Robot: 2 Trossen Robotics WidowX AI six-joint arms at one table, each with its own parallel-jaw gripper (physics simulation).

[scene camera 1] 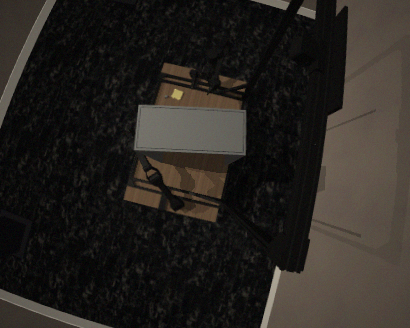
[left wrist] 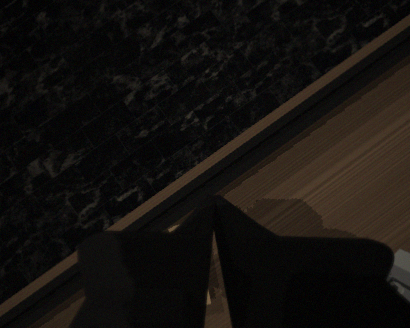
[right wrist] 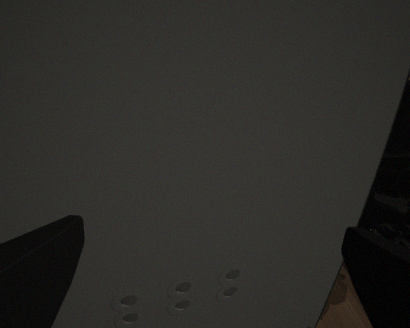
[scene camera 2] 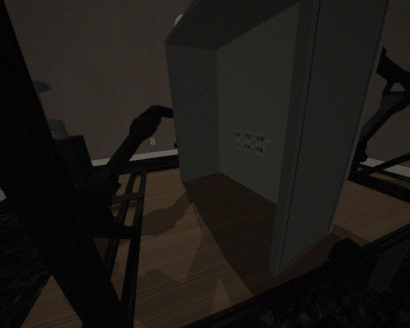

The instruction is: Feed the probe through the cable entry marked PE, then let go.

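Pixels of known places: left gripper, fingertip midpoint: point(left wrist: 213, 201); right gripper, fingertip midpoint: point(scene camera 1: 199, 92) point(right wrist: 217, 235); left arm's base, origin of the base link: point(scene camera 1: 179, 204).
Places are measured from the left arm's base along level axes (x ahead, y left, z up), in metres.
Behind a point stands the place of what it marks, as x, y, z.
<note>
The grey cabinet point(scene camera 1: 190, 129) @(0.378, 0.220, 0.542) point(scene camera 2: 195, 115) @(0.200, 0.389, 0.275) stands upright. Its inner panel point(scene camera 2: 245, 90) @(0.407, 0.335, 0.355) bears several small marked entries; PE point(scene camera 2: 248, 136) @(0.423, 0.317, 0.195) is in the middle of the upper row. The right wrist view shows the panel point(right wrist: 200, 125) @(0.447, 0.315, 0.380) from its other side with several holes and no readable labels. My right gripper point(right wrist: 217, 235) @(0.598, 0.378, 0.408) is open and empty, facing the panel above the holes. My left gripper point(left wrist: 213, 201) @(0.118, 0.555, 0.032) is shut with its tips together and nothing between them; in scene camera 2 it is hidden behind the cabinet's side wall. I cannot make out the probe in any view.
The wooden table top point(scene camera 1: 145, 195) @(-0.146, 0.236, -0.019) point(scene camera 2: 165, 260) @(0.239, -0.060, -0.019) carries dark rails point(scene camera 2: 132, 250) @(0.155, -0.063, -0.003) near both ends. A yellow square point(scene camera 1: 177, 94) @(0.617, 0.657, -0.009) with a small grey bit beside it lies behind the cabinet. A pale grey piece point(left wrist: 401, 270) @(0.274, 0.478, -0.007) shows at the left wrist view's right edge.
</note>
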